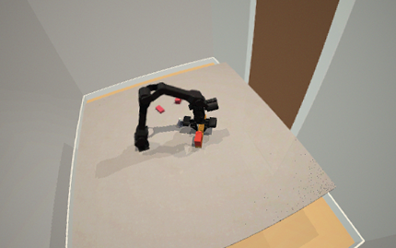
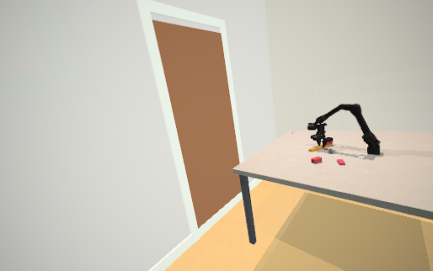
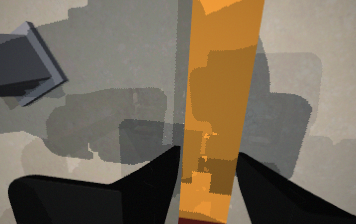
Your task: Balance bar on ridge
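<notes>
The ridge lies 11 cm to the left of my gripper tip, 9 cm behind it and 2 cm above it.
</notes>
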